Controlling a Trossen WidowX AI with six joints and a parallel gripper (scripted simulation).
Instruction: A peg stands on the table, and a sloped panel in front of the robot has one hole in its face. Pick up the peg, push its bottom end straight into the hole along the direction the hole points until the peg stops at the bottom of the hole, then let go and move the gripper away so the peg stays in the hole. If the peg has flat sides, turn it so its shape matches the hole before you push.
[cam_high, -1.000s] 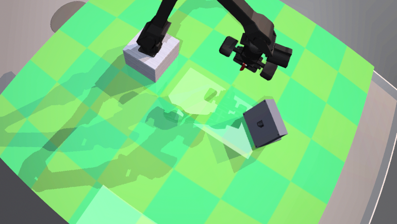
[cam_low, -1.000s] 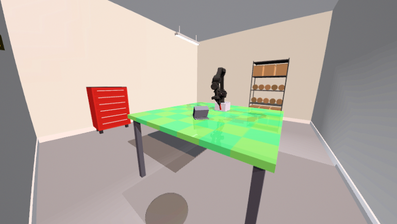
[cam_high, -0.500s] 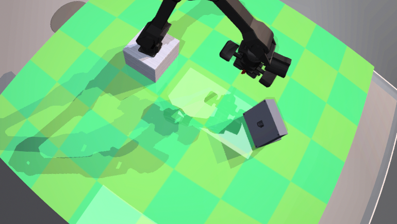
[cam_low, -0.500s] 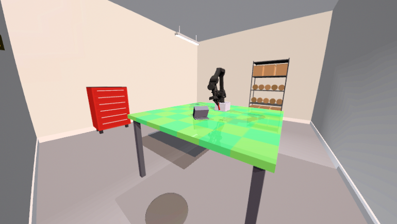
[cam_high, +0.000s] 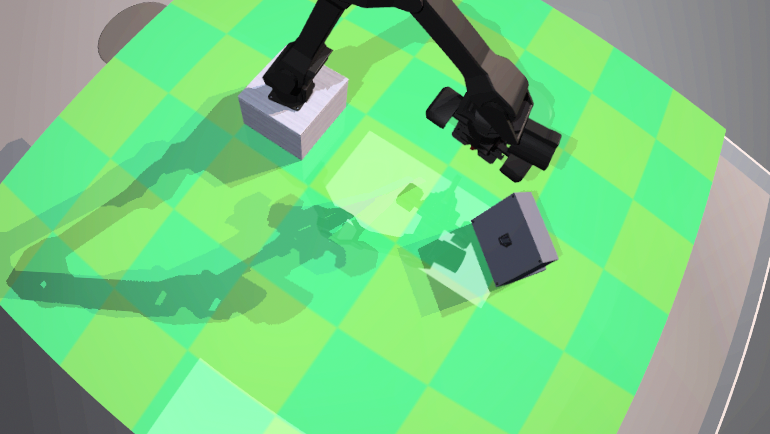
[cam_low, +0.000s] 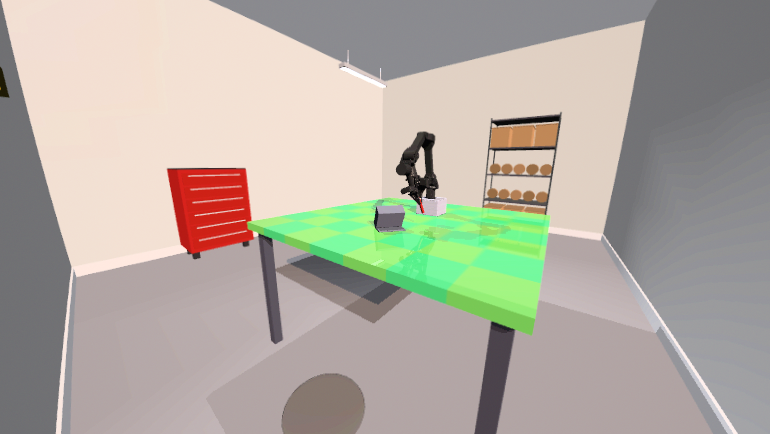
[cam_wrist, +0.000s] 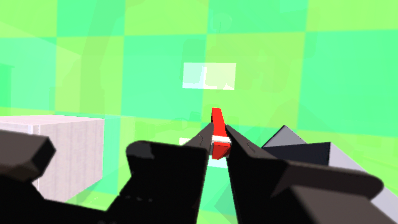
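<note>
My gripper tip is now 130 mm short of the panel, 110 mm to the left of it and 60 mm above it. Round my gripper tip: red peg 10 mm above.
</note>
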